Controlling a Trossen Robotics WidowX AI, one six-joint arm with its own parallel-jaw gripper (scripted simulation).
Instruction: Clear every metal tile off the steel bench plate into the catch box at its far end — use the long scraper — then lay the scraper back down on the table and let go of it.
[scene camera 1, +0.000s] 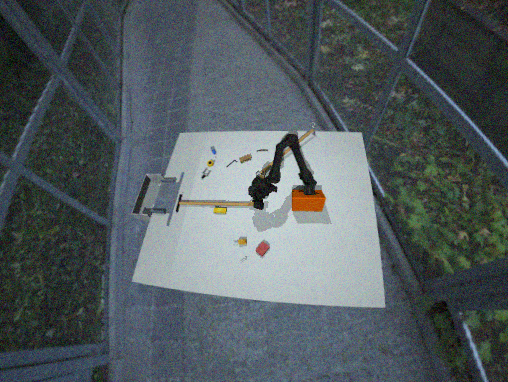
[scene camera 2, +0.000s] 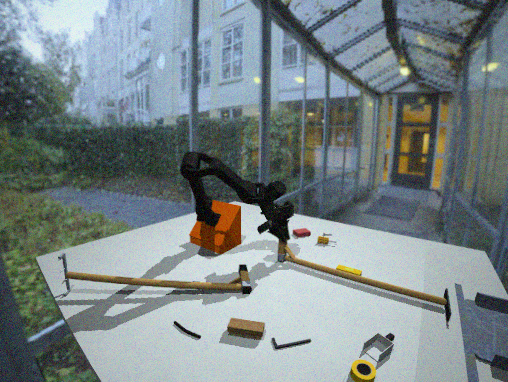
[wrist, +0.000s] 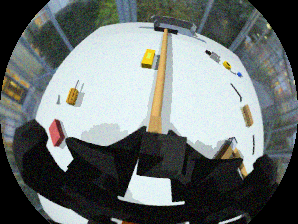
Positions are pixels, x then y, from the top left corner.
Labels:
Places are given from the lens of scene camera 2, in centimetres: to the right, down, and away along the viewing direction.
gripper (scene camera 2: 287, 240): 13, 19, 92
long wooden scraper (scene camera 2: 283, 248): 11, 22, 92

